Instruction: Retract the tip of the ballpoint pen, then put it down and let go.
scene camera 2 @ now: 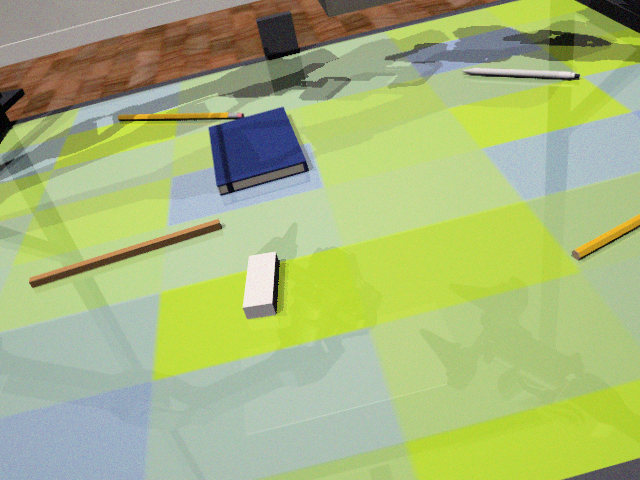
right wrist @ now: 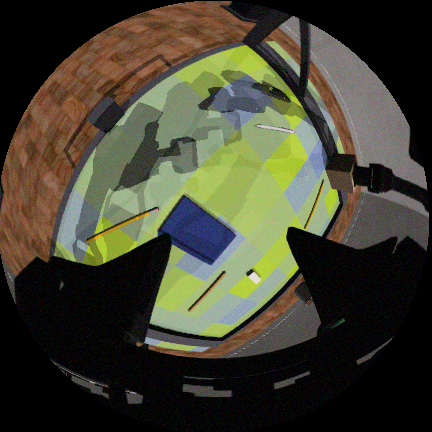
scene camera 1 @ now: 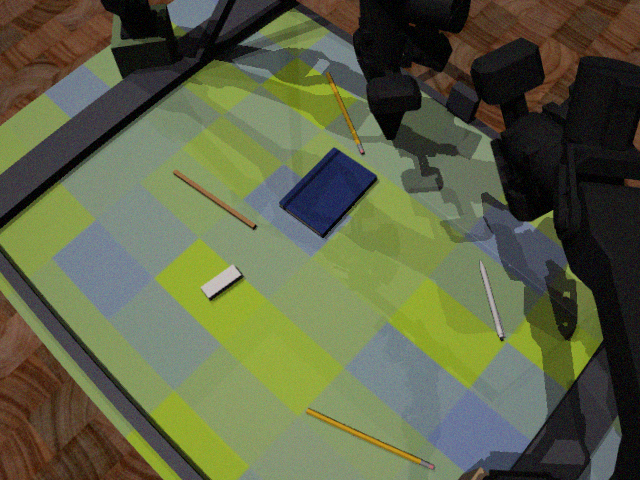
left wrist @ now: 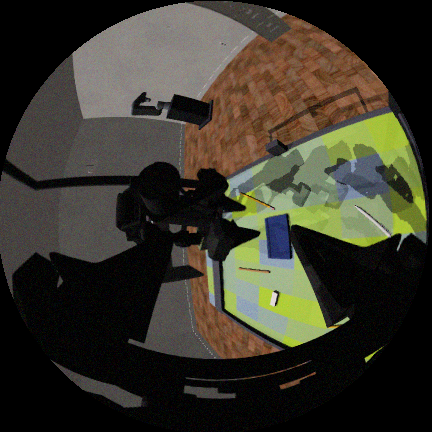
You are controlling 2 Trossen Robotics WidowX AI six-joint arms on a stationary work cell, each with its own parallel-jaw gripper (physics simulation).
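Places are measured from the left arm's base along level axes (x ahead, y left, z up), in centimetres.
Pixels of known places: left gripper, fingertip midpoint: (scene camera 1: 484, 106) (left wrist: 233, 233); right gripper, fingertip midpoint: (right wrist: 230, 236) (scene camera 1: 385, 120) (left wrist: 251, 219); left arm's base, origin of the base link: (right wrist: 354, 173); right arm's base, origin of the base link: (scene camera 1: 138, 25) (left wrist: 198, 237).
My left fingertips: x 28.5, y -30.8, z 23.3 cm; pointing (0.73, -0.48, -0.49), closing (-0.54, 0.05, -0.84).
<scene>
Ahead of a thing's pixels: the offset from my left fingertips to its middle.
The light grey ballpoint pen {dx -12.1, dy +1.9, dz -33.3 cm} (scene camera 1: 491, 300) (scene camera 2: 522, 73) (left wrist: 372, 220) (right wrist: 275, 128) lies flat on the checkered mat, with a tapered end and a dark-capped end. It is too small to tell whether its writing tip is out. My left gripper is open and empty, apart from the pen; its arm reaches in at the right of scene camera 1, above the mat. My right gripper (left wrist: 251, 219) (right wrist: 230, 236) is open and empty, near the top of scene camera 1, away from the pen. Neither gripper touches the pen.
A blue notebook {dx +18.7, dy +3.4, dz -33.1 cm} (scene camera 1: 329, 191) (scene camera 2: 258, 149) lies mid-mat. One yellow pencil {dx +27.1, dy -11.2, dz -33.3 cm} (scene camera 1: 345, 112) (scene camera 2: 175, 117) lies beyond it, another yellow pencil {dx -10.6, dy +29.9, dz -33.3 cm} (scene camera 1: 369, 439) (right wrist: 314, 204) near the bottom of scene camera 1. A brown stick {dx +32.1, dy +16.3, dz -33.3 cm} (scene camera 1: 214, 198) (scene camera 2: 126, 252) and white eraser {dx +20.7, dy +26.1, dz -33.1 cm} (scene camera 1: 221, 282) (scene camera 2: 261, 284) lie left.
</scene>
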